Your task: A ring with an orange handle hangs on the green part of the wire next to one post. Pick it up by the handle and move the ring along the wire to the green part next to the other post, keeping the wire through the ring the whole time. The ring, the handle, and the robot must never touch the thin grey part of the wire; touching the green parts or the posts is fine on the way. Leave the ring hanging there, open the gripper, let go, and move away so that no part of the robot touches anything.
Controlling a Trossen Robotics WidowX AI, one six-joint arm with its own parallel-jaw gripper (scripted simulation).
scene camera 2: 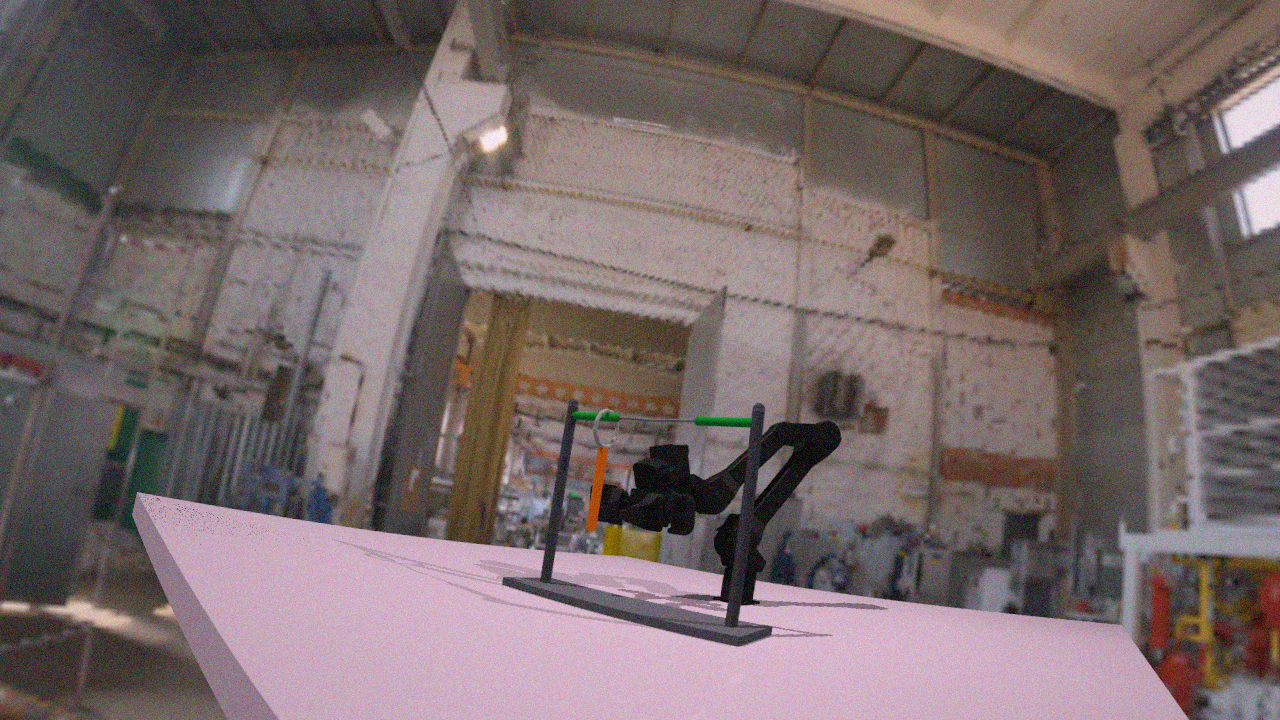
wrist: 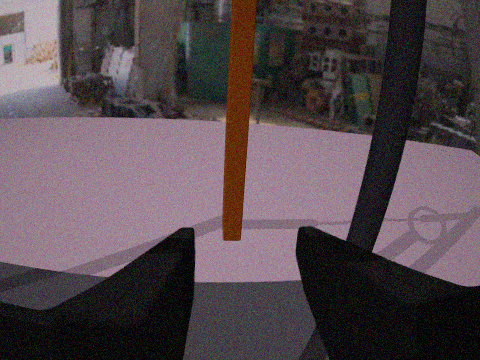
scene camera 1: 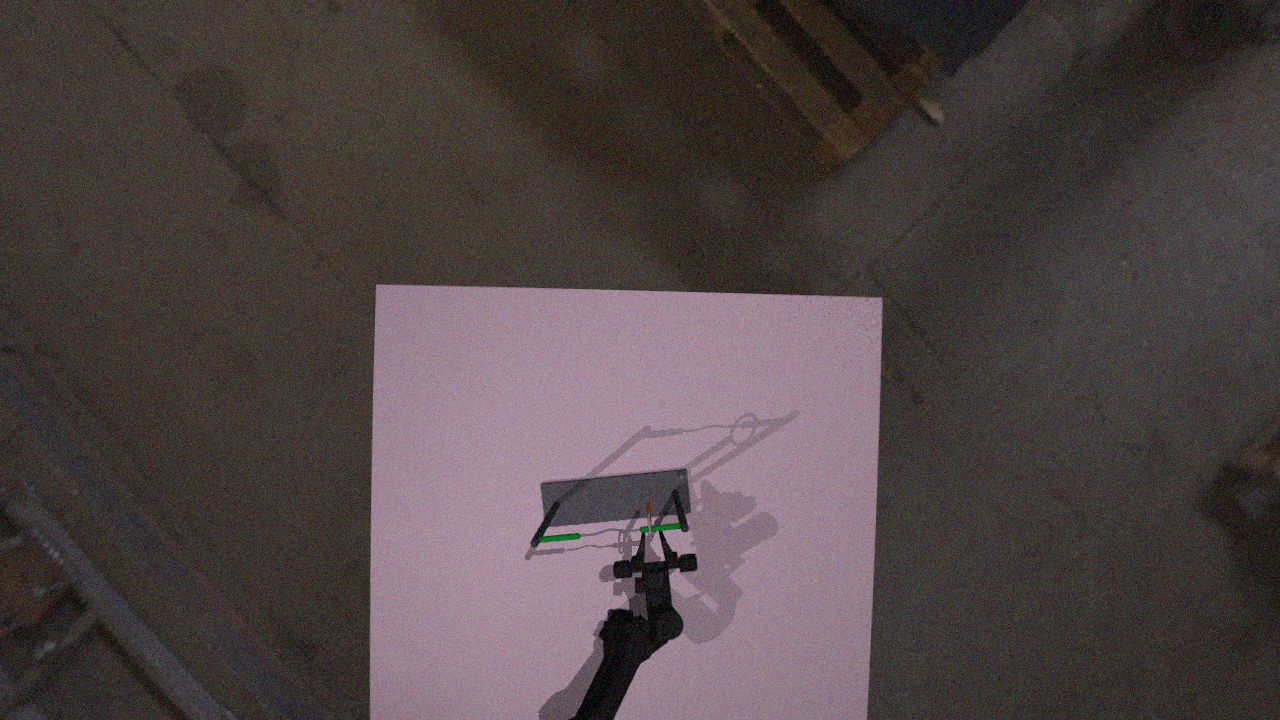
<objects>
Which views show the gripper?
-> Scene camera 2, the wrist view and scene camera 1: all of them.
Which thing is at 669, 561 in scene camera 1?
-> The gripper.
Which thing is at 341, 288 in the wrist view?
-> The gripper.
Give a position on a dark frame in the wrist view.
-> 405, 39
</objects>
